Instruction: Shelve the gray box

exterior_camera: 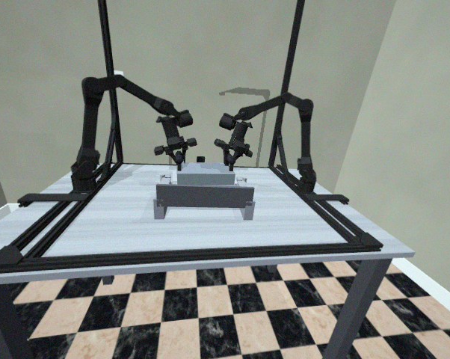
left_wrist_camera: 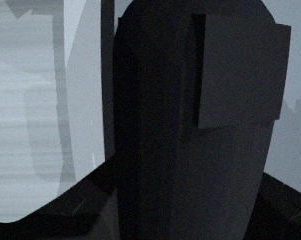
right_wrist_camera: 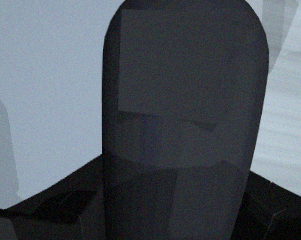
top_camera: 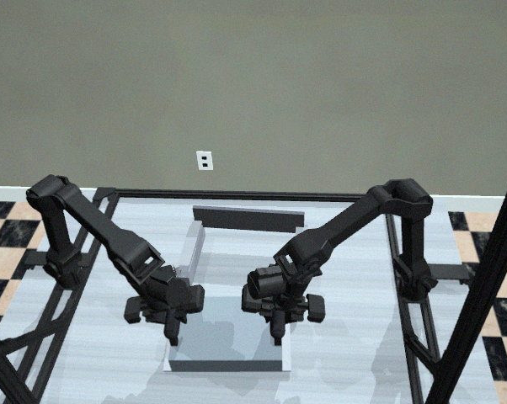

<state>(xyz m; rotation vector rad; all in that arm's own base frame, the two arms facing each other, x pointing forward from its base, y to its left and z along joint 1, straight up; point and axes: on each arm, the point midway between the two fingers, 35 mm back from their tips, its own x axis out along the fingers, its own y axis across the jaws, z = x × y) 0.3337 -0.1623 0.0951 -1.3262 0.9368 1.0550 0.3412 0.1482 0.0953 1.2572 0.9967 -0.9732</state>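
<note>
The gray box lies 12 cm to the right of my left hand, 5 cm below it and 1 cm ahead of it. The rest, counted from my left hand: dark back plate (35 cm ahead, 14 cm to the right, 3 cm below).
The gray box lies 12 cm to the left of my right hand, 5 cm below it and 1 cm behind it. Also, from my right hand: dark back plate: 34 cm ahead, 10 cm to the left, 3 cm below.
</note>
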